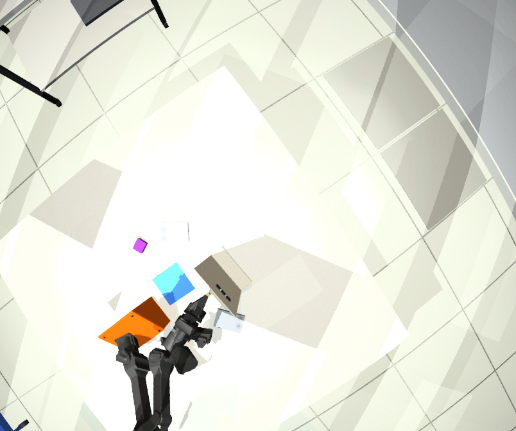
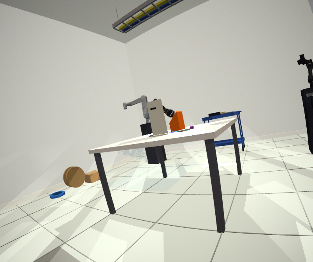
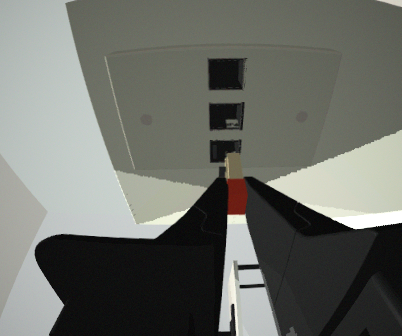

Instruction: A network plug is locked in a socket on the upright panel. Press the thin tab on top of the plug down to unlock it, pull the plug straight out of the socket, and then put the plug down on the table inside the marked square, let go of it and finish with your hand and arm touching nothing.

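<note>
Now: gripper tip 16 cm past the blue marked square, 6 cm to the right of it and 28 cm above it. From my gripper tip the other things lie so: upright beige panel 5 cm ahead, 11 cm below; then network plug right at my gripper tip.
</note>
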